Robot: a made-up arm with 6 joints.
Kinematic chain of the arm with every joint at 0, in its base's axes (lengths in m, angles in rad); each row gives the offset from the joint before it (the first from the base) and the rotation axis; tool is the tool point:
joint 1: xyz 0 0 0.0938 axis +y
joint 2: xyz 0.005 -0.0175 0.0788 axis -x
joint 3: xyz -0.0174 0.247 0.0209 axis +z
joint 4: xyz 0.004 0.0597 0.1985 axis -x
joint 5: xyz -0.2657 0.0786 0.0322 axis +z
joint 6: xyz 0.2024 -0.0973 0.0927 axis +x
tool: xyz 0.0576 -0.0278 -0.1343
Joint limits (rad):
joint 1: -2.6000..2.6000
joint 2: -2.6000..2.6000
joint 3: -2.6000..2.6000
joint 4: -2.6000..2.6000
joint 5: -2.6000..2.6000
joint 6: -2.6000..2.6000
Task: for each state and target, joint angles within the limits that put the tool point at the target. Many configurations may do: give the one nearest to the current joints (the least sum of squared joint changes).
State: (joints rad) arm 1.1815 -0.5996 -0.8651 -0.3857 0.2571 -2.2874
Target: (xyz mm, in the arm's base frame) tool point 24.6 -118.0 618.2
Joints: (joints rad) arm 0.4138 -0.7199 -0.9975 -0.3851 -0.2396 -2.2753
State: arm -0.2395 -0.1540 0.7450 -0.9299 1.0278 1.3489
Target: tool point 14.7 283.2 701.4
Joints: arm 0.3278 -0.0123 0.6385 -1.0285 0.8016 1.3395
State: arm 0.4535 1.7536 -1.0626 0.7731 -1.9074 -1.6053
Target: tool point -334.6 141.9 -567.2
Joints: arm 0.1611 1.9789 -1.1258 0.6851 -1.4461 -1.4593
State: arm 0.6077 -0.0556 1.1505 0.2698 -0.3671 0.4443
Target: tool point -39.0 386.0 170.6
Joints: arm 0.5949 0.6204 0.5610 0.2212 0.1053 0.6072
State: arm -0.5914 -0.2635 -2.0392 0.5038 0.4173 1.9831
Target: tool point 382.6 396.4 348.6
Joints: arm -0.0748 0.1275 -1.5816 0.5196 0.9900 2.0048
